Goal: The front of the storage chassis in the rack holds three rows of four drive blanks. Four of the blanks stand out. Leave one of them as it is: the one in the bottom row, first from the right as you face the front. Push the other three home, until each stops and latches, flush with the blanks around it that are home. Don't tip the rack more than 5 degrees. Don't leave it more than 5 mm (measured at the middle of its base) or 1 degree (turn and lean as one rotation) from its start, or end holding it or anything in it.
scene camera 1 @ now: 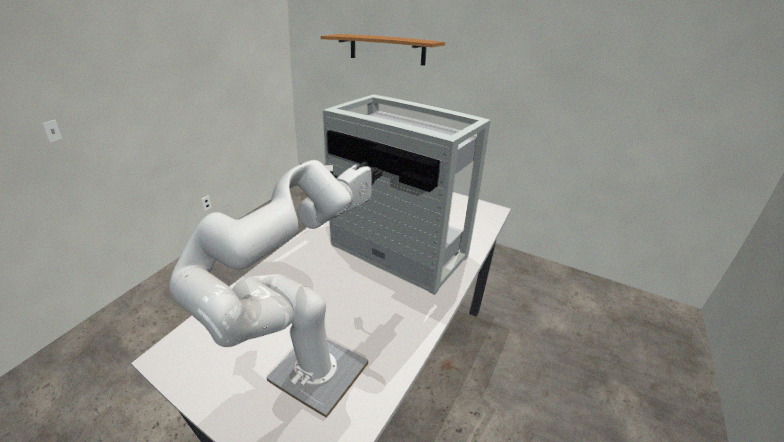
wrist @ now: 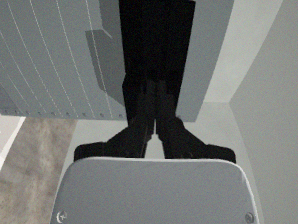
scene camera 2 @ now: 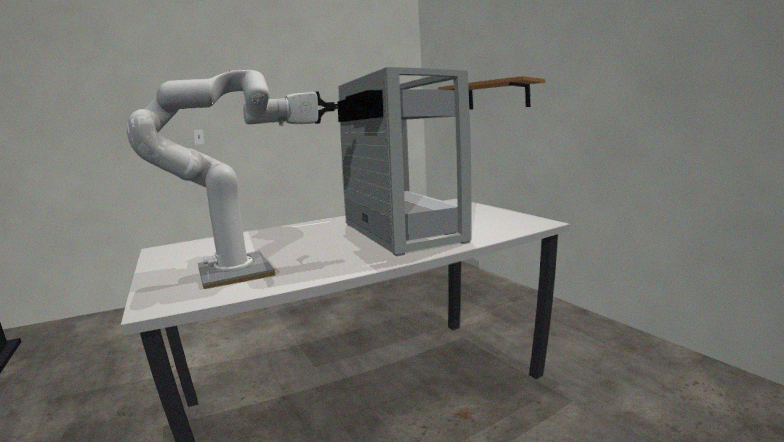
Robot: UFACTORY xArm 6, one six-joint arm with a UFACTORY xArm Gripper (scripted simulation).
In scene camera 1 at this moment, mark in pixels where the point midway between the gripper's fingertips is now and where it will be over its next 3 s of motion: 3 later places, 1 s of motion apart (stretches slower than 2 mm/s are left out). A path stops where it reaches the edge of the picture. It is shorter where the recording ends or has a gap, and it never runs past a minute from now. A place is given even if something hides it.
My gripper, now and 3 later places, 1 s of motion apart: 378,171; 379,167; 384,164; 387,163
